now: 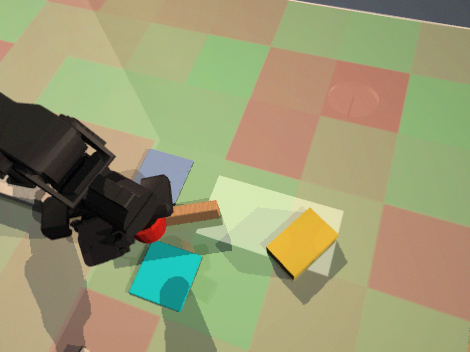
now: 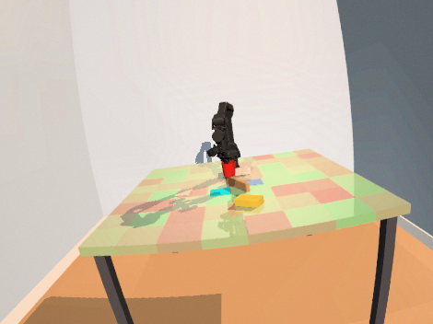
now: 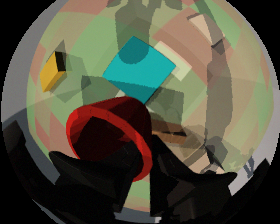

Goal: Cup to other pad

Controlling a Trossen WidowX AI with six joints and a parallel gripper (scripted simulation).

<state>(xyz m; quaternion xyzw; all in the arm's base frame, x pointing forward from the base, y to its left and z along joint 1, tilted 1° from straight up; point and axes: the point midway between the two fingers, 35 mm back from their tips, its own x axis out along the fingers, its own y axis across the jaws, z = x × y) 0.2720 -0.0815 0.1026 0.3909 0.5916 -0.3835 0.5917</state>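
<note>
The cyan pad is 6 cm ahead of my gripper tip, 5 cm to the right of it and 12 cm below it. Round my gripper tip: red cup: 3 cm ahead, 1 cm to the left; wooden bar: 2 cm ahead, 5 cm to the left, 10 cm below; blue-grey pad: 2 cm behind, 14 cm to the left, 12 cm below.
</note>
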